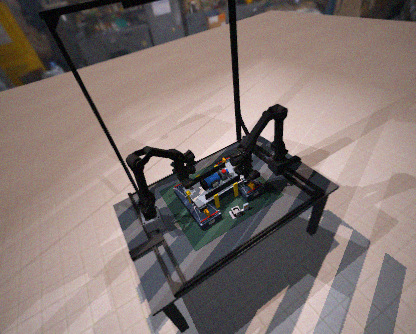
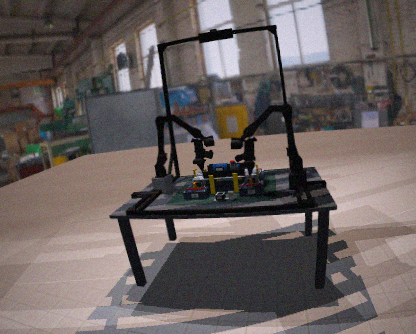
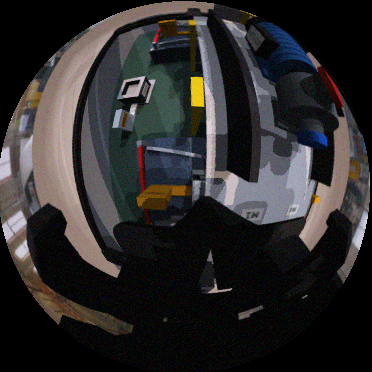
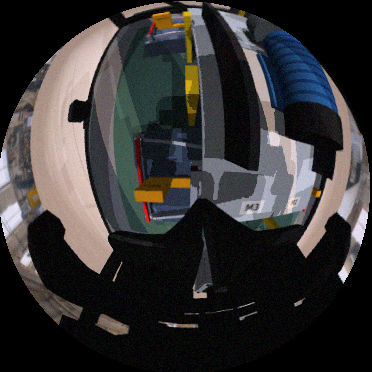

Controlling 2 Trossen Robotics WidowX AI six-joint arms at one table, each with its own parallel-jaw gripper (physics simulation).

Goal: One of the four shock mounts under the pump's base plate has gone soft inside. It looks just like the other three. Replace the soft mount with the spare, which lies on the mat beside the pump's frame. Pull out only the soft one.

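The pump, with a blue ribbed body (image 1: 212, 179) (image 2: 218, 167) (image 3: 286, 50) (image 4: 302, 75), stands on its pale base plate (image 3: 282, 197) (image 4: 287, 177). Plate labels M1 (image 3: 252, 215) and M3 (image 4: 252, 207) show near the fingers. Orange tabs (image 3: 154, 197) (image 4: 150, 193) stick out beside the plate. On the mat lie a white block with a square recess (image 1: 236, 211) (image 3: 142, 90) and a smaller pale block (image 3: 122, 120); I cannot tell which is the spare. My left gripper (image 2: 248, 164) (image 3: 203, 200) and right gripper (image 2: 200, 166) (image 4: 203, 201) are shut and empty, over opposite plate ends. The mounts' softness is not visible.
Dark rails (image 3: 240, 100) (image 4: 240, 90) run along the plate. Yellow posts (image 1: 217, 201) (image 1: 236, 189) stand at its front. Dark blue trays with red edges (image 1: 207, 217) (image 3: 170, 170) (image 4: 167, 150) lie under its ends. A green mat (image 1: 200, 240) (image 3: 162, 117) lies beneath.
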